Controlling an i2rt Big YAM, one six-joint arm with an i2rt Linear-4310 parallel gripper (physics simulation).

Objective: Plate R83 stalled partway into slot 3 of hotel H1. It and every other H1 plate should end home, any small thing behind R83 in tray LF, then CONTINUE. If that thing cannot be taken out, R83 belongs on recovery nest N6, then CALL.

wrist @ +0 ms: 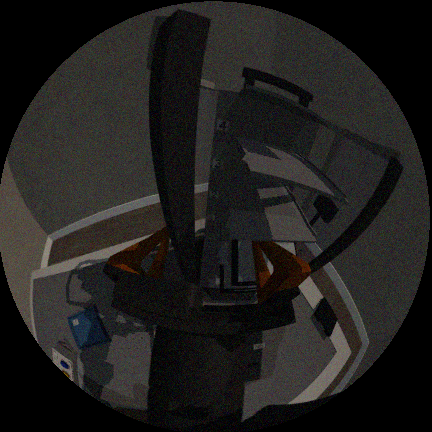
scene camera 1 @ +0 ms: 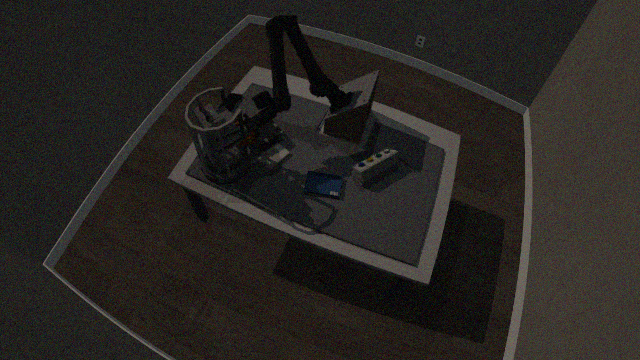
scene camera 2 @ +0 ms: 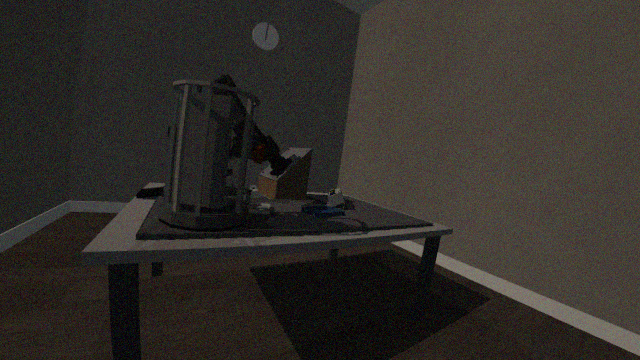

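Seen in the pictures: gripper, between the fingertips: (wrist: 209, 231) (scene camera 1: 233, 137) (scene camera 2: 236, 152); arm's base, origin of its link: (scene camera 1: 342, 103) (scene camera 2: 281, 168).
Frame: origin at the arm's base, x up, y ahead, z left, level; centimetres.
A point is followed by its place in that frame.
Hotel H1 (scene camera 1: 193, 103) {y 34.5, x 19.8, z -57.7 cm} (scene camera 2: 181, 143) {y 44.1, x 6.2, z -55.8 cm} (wrist: 219, 160) {y 43.4, x 10.6, z -44.6 cm} is a tall open tower at the table's left end, with slot numbers on its front post. In the wrist view a light plate (wrist: 285, 167) {y 34.0, x 14.4, z -42.2 cm} juts out tilted beside the numeral 3, and another plate (wrist: 278, 223) {y 32.7, x 9.0, z -43.7 cm} sits one slot lower. A small dark block (wrist: 324, 207) {y 29.2, x 9.3, z -54.8 cm} shows deep inside, behind these plates. My gripper (scene camera 1: 247, 139) (scene camera 2: 258, 151) (wrist: 209, 231) {y 37.5, x 5.7, z -39.3 cm} is open, its orange fingers spread at the hotel's front, level with a low slot. Nothing is between the fingers. The blue tray (scene camera 1: 326, 183) {y 36.1, x -14.9, z 1.6 cm} (scene camera 2: 322, 208) {y 32.0, x -14.6, z 4.6 cm} (wrist: 86, 326) {y 38.1, x -14.9, z 0.2 cm} lies mid-table.
A button box (scene camera 1: 376, 162) {y 24.6, x -7.1, z 21.0 cm} (wrist: 64, 362) stands right of the blue tray. A wedge-shaped stand (scene camera 1: 354, 107) {y 8.1, x 7.0, z 6.4 cm} (scene camera 2: 290, 175) {y 8.2, x -2.9, z 0.8 cm} holds the arm's base at the back. A small light plate-like item (scene camera 1: 277, 155) {y 28.1, x -13.9, z -23.3 cm} lies beside the hotel. An outlined nest (scene camera 1: 333, 214) {y 50.1, x -15.1, z 7.8 cm} is marked near the front edge.
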